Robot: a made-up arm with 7 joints.
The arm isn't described. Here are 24 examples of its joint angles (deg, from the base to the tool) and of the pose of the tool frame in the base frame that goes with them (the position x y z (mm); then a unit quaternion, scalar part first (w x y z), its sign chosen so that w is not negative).
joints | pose
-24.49 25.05 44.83 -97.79 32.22 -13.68 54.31 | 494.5 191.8 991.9 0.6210 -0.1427 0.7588 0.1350
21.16 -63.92 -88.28 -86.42 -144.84 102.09 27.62 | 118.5 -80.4 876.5 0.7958 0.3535 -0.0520 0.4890
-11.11 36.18 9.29 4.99 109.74 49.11 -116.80 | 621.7 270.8 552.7 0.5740 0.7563 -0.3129 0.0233
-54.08 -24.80 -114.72 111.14 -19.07 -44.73 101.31 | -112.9 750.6 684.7 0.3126 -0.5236 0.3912 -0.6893
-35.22 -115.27 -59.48 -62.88 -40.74 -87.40 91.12 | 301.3 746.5 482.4 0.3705 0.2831 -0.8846 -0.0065
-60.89 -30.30 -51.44 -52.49 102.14 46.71 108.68 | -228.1 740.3 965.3 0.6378 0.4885 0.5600 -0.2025
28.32 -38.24 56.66 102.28 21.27 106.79 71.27 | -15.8 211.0 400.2 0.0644 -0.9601 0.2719 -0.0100
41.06 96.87 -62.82 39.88 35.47 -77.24 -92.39 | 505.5 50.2 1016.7 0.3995 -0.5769 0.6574 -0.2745
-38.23 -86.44 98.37 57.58 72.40 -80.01 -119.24 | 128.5 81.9 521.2 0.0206 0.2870 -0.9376 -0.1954
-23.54 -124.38 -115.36 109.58 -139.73 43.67 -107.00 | 337.9 219.1 1044.8 0.1822 0.0484 -0.8299 0.5251
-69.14 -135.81 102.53 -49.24 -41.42 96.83 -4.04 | -114.8 486.3 147.5 0.3841 0.4569 -0.7355 -0.3205
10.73 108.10 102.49 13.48 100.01 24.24 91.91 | -78.5 -138.9 377.8 0.8285 -0.0804 -0.1258 0.5398
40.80 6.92 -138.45 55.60 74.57 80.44 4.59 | 552.9 570.9 725.9 0.1082 -0.2520 -0.3238 -0.9055
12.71 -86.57 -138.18 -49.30 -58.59 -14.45 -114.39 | 406.9 37.8 645.5 0.7416 0.4835 -0.4455 -0.1335
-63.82 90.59 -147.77 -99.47 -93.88 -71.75 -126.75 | -11.5 240.5 527.1 0.4971 0.0707 -0.8362 -0.2205
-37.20 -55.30 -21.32 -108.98 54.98 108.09 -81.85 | 288.9 810.8 653.4 0.3364 -0.8328 0.2061 -0.3884
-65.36 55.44 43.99 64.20 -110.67 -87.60 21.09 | 649.1 290.7 660.2 0.3934 0.3870 -0.1624 0.8180
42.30 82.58 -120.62 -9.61 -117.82 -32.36 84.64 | 344.7 760.1 683.6 0.6872 0.3550 -0.0854 -0.6280
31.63 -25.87 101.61 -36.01 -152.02 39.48 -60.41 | 424.5 -26.4 202.1 0.2710 0.5278 -0.8007 0.0830
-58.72 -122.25 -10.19 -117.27 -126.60 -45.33 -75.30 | -25.3 548.3 797.4 0.3799 -0.8478 0.3356 0.1560
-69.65 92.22 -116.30 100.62 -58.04 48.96 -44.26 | -315.1 872.2 551.3 0.4382 -0.8794 0.1321 -0.1306
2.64 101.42 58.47 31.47 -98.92 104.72 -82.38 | -74.6 -16.5 1006.3 0.7157 0.0500 0.0629 -0.6938
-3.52 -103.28 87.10 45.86 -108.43 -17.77 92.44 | 98.4 208.0 8.5 0.2380 0.5755 0.0718 0.7791
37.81 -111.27 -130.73 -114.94 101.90 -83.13 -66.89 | 364.1 -109.6 594.8 0.2274 0.4829 -0.7090 -0.4608
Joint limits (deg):
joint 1: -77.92..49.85
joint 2: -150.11..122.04
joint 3: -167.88..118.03
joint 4: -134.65..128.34
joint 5: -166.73..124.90
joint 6: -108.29..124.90
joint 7: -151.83..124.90
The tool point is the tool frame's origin. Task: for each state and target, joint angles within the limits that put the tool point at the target. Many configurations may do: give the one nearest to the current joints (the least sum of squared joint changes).
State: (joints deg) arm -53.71 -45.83 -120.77 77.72 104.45 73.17 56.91
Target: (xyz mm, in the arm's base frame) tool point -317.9 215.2 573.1
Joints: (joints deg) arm -66.33 -49.65 -122.24 108.83 106.98 73.70 50.03
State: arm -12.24 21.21 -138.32 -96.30 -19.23 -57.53 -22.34
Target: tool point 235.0 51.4 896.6
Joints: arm -4.78 -13.01 -145.63 -93.25 -17.62 -53.50 -8.50
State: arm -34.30 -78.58 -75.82 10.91 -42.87 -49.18 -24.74
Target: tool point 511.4 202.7 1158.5
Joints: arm 3.41 -78.77 -107.77 1.00 -51.86 -42.47 -25.51
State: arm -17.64 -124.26 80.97 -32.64 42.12 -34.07 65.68
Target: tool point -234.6 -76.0 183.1
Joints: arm -58.66 -142.46 71.76 -27.25 58.55 -36.31 65.15
